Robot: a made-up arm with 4 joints.
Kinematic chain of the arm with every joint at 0, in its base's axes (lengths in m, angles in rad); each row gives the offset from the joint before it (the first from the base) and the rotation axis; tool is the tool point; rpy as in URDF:
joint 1: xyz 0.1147 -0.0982 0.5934 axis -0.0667 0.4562 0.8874
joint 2: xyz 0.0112 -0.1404 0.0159 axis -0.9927 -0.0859 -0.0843
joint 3: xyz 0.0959 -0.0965 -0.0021 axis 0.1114 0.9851 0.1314
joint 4: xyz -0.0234 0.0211 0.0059 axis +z
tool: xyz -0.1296 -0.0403 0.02 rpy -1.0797 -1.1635 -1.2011
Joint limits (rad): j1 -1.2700..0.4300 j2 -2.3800..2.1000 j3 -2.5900..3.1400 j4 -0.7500..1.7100
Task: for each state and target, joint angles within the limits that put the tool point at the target. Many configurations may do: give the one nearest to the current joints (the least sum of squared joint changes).
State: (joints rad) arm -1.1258 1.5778 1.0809 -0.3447
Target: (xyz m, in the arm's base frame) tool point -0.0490 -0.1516 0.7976
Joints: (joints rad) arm -1.2700 1.3014 1.3691 0.4034
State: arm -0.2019 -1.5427 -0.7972 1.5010
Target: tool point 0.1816 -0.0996 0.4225
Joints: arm 0.3597 -2.2476 -0.5376 1.5777
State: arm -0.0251 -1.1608 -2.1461 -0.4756
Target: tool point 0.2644 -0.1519 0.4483
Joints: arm -0.0206 -0.9407 -2.0752 -0.2553
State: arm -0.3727 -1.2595 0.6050 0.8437
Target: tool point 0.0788 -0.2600 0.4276
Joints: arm -0.4314 -1.6337 0.1494 0.4491
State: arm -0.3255 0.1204 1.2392 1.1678
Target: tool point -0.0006 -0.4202 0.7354
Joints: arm -0.6189 0.4663 1.3385 0.9550
